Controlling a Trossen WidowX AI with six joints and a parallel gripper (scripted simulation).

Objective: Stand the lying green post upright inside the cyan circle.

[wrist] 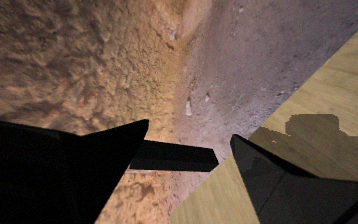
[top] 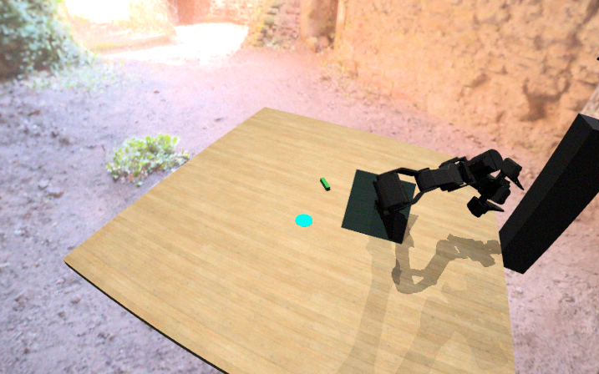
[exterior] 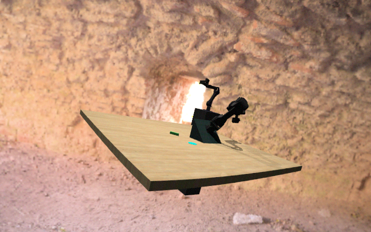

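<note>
The green post lies 610 mm ahead of my gripper tip, 40 mm to the right of it and 230 mm below it. Round my gripper tip: cyan circle: 600 mm ahead, 170 mm to the left, 230 mm below.
</note>
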